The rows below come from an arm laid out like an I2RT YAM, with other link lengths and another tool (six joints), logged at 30 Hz.
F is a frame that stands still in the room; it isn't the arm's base.
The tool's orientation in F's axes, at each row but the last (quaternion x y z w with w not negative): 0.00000, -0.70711, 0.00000, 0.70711; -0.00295, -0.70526, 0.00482, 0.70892; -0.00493, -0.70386, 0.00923, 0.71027; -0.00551, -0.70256, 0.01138, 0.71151; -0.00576, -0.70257, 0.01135, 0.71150; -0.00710, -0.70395, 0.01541, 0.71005; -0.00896, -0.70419, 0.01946, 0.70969; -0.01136, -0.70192, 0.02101, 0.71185; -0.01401, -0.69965, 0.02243, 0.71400
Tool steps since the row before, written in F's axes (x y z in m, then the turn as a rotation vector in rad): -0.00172, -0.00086, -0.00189, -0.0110, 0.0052, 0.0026; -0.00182, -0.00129, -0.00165, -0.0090, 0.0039, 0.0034; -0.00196, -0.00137, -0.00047, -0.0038, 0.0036, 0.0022; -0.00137, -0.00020, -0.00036, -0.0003, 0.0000, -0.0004; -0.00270, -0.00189, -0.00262, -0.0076, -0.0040, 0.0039; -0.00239, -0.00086, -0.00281, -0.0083, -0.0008, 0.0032; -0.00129, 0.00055, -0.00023, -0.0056, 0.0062, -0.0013; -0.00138, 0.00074, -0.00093, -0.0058, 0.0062, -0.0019; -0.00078, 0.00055, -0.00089, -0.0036, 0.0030, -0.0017
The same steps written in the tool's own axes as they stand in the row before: -0.00189, -0.00086, 0.00172, 0.0026, 0.0052, 0.0110; -0.00167, -0.00127, 0.00181, 0.0034, 0.0039, 0.0090; -0.00052, -0.00135, 0.00196, 0.0022, 0.0036, 0.0038; -0.00038, -0.00018, 0.00137, -0.0004, 0.0000, 0.0003; -0.00270, -0.00180, 0.00268, 0.0037, -0.0040, 0.0077; -0.00286, -0.00074, 0.00237, 0.0031, -0.0008, 0.0083; -0.00022, 0.00058, 0.00128, -0.0011, 0.0063, 0.0055; -0.00091, 0.00080, 0.00136, -0.0017, 0.0064, 0.0057; -0.00088, 0.00060, 0.00076, -0.0016, 0.0031, 0.0035
